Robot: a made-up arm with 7 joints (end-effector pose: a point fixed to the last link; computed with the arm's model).
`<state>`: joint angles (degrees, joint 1 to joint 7).
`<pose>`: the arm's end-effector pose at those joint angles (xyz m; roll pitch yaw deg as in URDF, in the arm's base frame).
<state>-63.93 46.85 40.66 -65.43 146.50 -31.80 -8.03</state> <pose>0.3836 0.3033 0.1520 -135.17 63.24 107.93</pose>
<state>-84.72 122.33 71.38 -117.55 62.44 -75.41 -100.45</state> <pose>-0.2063 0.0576 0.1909 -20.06 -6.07 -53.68</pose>
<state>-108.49 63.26 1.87 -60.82 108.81 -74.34 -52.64</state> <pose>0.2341 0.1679 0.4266 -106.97 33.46 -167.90</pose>
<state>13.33 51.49 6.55 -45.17 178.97 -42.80 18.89</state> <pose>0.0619 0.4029 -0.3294 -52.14 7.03 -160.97</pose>
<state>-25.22 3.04 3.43 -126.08 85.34 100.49 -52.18</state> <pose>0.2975 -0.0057 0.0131 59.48 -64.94 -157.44</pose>
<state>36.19 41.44 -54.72 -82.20 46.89 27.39 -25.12</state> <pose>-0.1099 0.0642 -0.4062 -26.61 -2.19 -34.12</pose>
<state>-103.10 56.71 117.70 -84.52 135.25 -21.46 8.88</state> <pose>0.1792 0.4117 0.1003 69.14 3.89 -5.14</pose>
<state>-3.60 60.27 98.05 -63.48 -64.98 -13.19 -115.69</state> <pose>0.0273 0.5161 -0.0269 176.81 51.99 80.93</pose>
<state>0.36 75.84 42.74 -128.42 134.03 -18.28 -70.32</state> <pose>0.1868 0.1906 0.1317 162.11 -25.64 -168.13</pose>
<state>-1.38 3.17 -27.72 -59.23 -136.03 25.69 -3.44</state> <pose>0.1941 -0.0761 -0.4338 67.50 57.55 -120.50</pose>
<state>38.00 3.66 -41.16 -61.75 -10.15 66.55 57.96</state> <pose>-0.0915 -0.0887 -0.4315 24.65 26.43 26.09</pose>
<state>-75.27 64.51 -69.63 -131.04 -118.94 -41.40 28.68</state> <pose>0.2955 -0.0670 -0.0146 -12.18 46.32 103.68</pose>
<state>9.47 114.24 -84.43 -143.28 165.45 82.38 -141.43</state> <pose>0.0008 0.1979 -0.1648 -126.06 -48.84 17.48</pose>
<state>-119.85 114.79 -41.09 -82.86 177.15 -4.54 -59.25</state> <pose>0.0585 0.2642 0.4178 179.41 -8.88 159.48</pose>
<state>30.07 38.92 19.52 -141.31 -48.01 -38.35 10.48</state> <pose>0.1444 0.1377 -0.1207 102.24 9.30 -140.82</pose>
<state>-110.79 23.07 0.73 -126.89 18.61 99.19 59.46</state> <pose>0.0573 -0.0782 0.3101 -159.18 -49.55 117.66</pose>
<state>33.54 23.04 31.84 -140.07 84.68 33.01 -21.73</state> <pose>0.1157 0.1944 -0.1037 -97.39 -74.09 86.58</pose>
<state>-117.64 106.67 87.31 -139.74 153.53 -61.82 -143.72</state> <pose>-0.1654 0.1130 -0.0118 -34.23 38.41 -80.99</pose>
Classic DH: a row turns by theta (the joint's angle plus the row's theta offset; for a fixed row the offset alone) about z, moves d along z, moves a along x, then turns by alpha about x. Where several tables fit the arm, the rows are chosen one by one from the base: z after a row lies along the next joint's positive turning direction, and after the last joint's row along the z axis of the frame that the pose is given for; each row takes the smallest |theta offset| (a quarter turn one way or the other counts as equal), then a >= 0, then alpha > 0; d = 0 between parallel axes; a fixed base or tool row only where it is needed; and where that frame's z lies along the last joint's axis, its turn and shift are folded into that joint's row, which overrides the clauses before.
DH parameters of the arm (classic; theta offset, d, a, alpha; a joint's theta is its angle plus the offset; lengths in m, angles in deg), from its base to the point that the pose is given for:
base (fixed): 0 0.0227 0 -70
joint 1: 90 0.0298 0.035 90
joint 2: 70 0.01 -0.01 -90
joint 3: -90 -0.24 0.02 -90
joint 4: 0 -0.02 -0.05 90
joint 5: 0 -0.26 0.01 -90
joint 6: 0 -0.01 -0.01 90
joint 7: -74.39 0.5862 -0.0043 2.14
tool (fixed): 73.92 -0.5866 0 0

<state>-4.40 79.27 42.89 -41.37 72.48 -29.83 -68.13</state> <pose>0.1587 0.4935 0.0250 154.14 -35.35 -62.88</pose>
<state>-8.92 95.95 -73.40 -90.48 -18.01 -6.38 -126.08</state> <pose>0.1038 0.3660 -0.2508 -18.34 10.99 119.07</pose>
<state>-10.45 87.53 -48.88 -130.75 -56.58 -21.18 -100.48</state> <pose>0.2047 0.1429 -0.2125 -30.71 45.87 65.13</pose>
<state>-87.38 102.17 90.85 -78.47 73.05 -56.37 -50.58</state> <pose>-0.1695 0.3468 0.1749 -32.81 24.16 -75.24</pose>
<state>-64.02 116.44 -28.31 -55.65 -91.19 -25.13 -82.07</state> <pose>0.1710 0.4296 0.2817 -107.54 6.95 123.12</pose>
